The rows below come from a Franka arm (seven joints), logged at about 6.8 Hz.
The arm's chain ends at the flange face. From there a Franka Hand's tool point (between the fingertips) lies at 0.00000 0.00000 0.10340 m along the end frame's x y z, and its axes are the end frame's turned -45 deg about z.
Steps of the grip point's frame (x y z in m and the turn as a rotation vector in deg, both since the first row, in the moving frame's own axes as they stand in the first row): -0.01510 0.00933 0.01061 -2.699 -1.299 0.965; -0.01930 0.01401 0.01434 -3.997 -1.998 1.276; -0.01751 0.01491 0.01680 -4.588 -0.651 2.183; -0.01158 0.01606 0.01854 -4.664 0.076 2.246; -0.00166 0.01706 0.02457 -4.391 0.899 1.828
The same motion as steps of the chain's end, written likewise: -0.00582 0.01216 0.01075 -2.827 0.990 0.965; -0.00620 0.01588 0.01465 -4.239 1.414 1.276; -0.00673 0.01615 0.01714 -3.705 2.784 2.183; -0.00276 0.01358 0.01888 -3.244 3.352 2.246; 0.00422 0.00868 0.02489 -2.469 3.741 1.828
